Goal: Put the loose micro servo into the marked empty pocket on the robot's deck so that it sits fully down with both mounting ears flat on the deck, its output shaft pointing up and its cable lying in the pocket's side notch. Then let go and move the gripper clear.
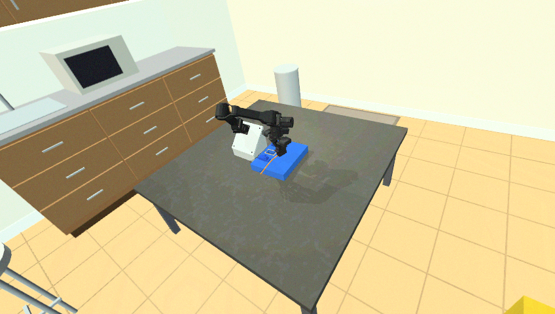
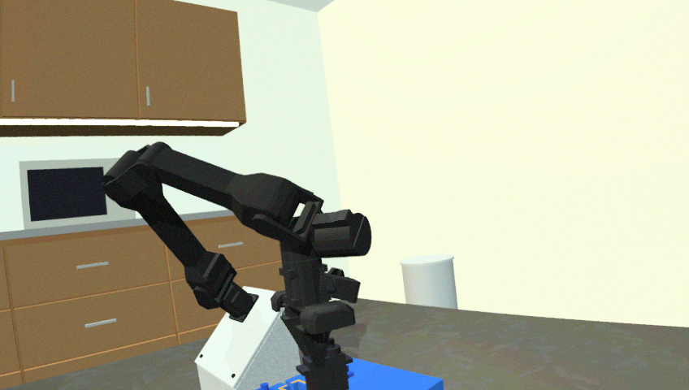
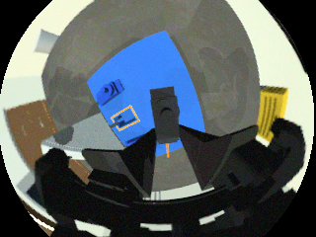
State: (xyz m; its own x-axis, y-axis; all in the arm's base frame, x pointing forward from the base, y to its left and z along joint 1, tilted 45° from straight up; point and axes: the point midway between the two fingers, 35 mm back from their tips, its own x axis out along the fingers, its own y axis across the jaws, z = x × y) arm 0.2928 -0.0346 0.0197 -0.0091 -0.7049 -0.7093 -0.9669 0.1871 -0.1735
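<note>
Now: gripper tip 10 cm above the robot deck, 3 cm to the right of it and 1 cm short of it.
</note>
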